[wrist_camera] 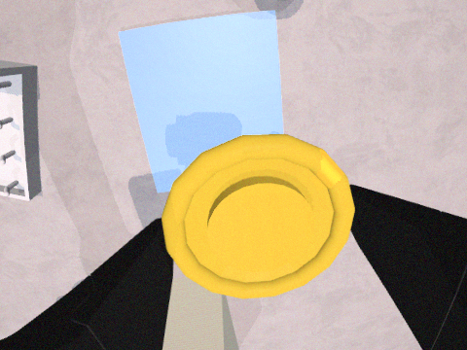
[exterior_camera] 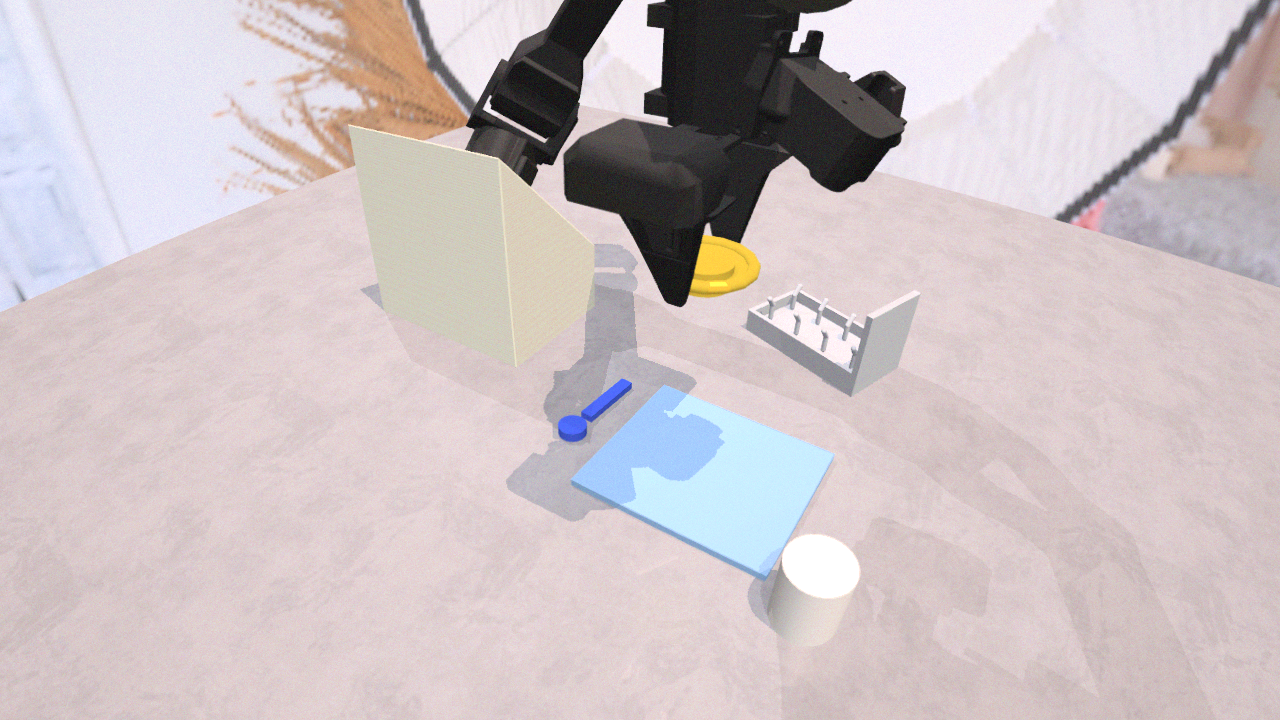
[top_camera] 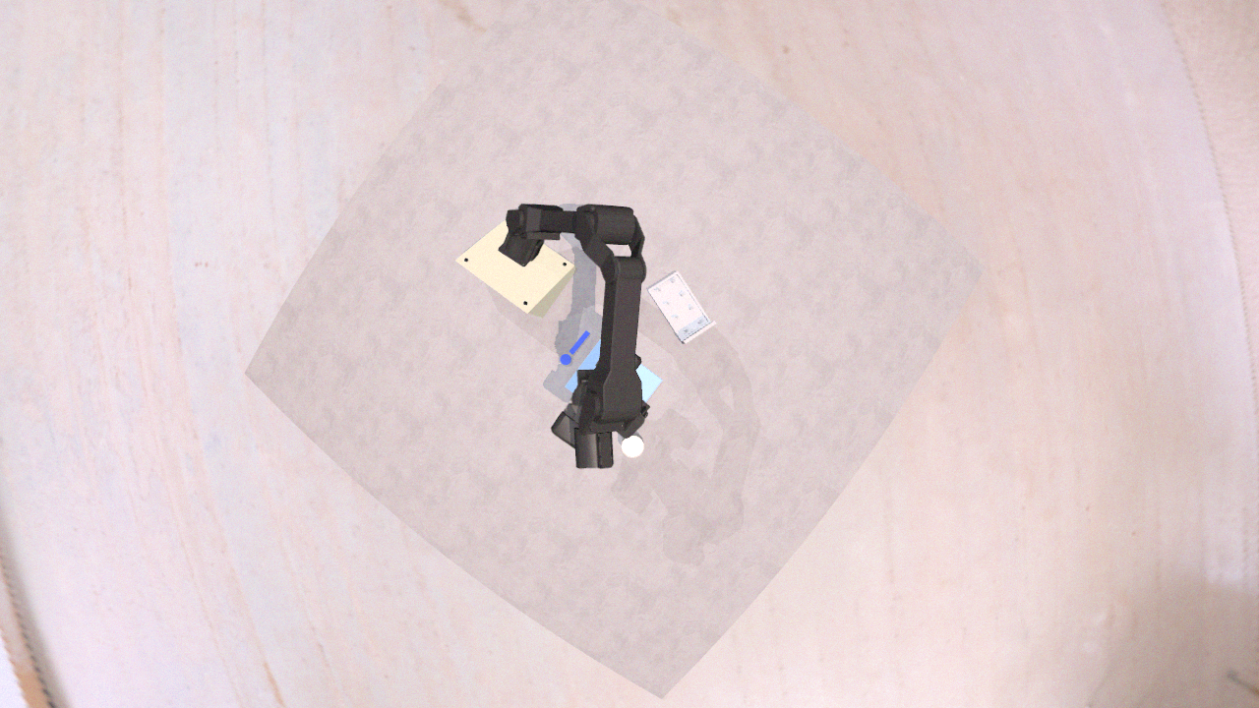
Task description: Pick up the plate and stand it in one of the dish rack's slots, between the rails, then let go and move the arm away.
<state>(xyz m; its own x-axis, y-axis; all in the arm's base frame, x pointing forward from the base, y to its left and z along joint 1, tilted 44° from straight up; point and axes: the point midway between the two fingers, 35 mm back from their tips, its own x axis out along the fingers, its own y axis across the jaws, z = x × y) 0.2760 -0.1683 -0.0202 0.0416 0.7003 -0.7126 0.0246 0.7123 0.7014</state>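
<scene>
Right now my gripper tip is 4 cm short of the dish rack, 22 cm to the right of it and 14 cm above it. The rest, counted from my gripper tip: light blue mat (1 cm ahead, 2 cm to the left, 16 cm below); yellow plate (1 cm above); blue spoon (9 cm behind, 3 cm to the left, 16 cm below).
</scene>
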